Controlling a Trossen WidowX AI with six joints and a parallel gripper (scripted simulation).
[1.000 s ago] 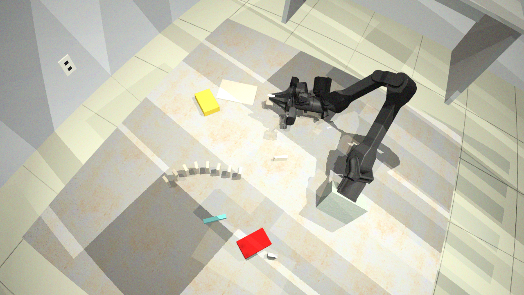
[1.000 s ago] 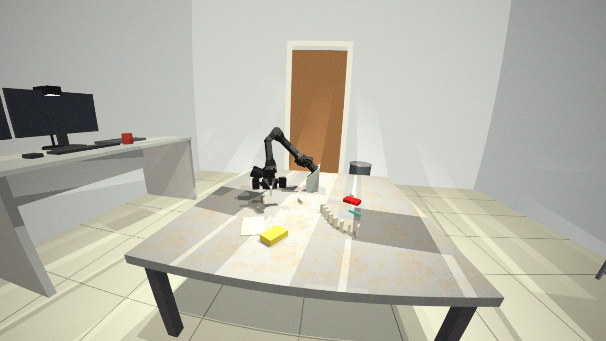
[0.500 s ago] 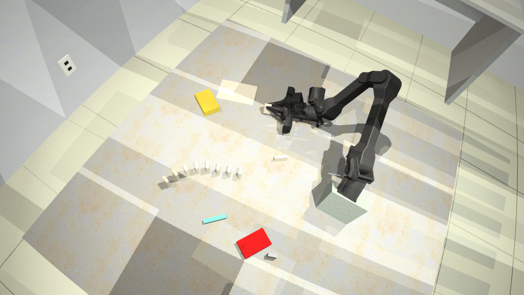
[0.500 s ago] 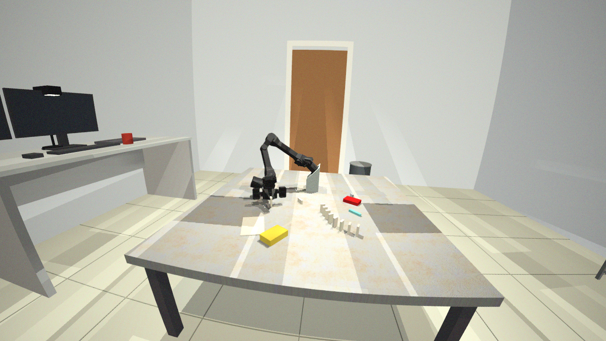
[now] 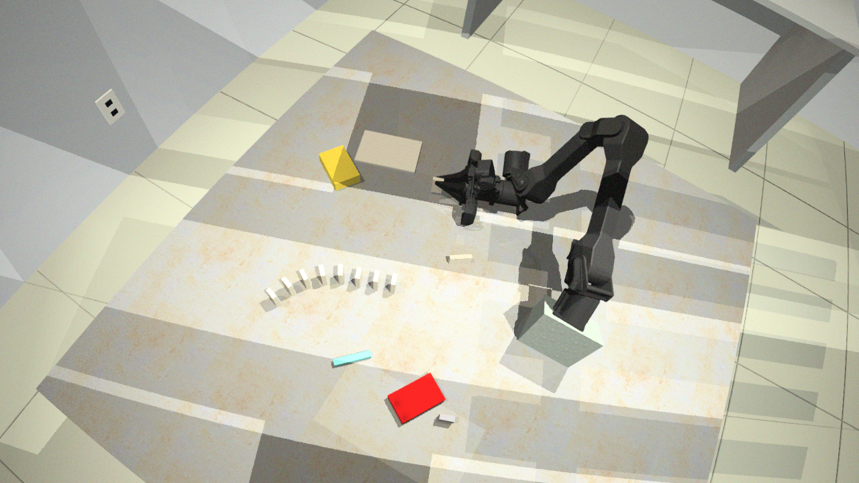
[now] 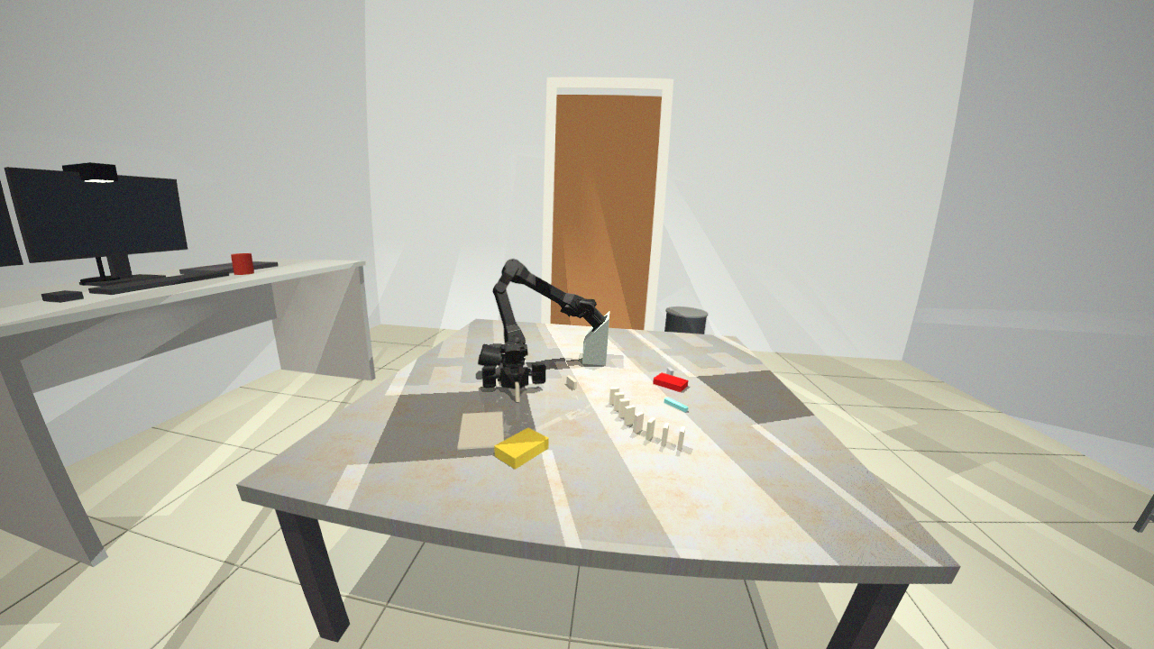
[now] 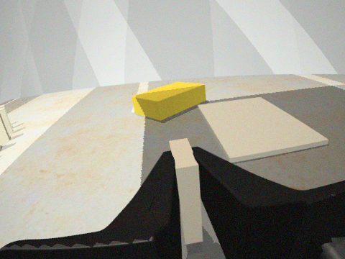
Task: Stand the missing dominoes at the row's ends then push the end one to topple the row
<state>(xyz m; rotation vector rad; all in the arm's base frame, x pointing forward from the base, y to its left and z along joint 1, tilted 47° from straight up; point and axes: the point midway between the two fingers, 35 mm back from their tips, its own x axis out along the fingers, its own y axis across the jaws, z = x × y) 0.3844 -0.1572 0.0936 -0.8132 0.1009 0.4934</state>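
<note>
My gripper tip is 160 mm short of the white sheet, 50 mm above it and 30 mm to the left of it. Also, from my gripper tip: red block (420 mm to the left, 250 mm behind, 40 mm below); yellow block (220 mm ahead, 90 mm to the left, 30 mm below); cyan bar (440 mm to the left, 100 mm behind, 40 mm below).
</note>
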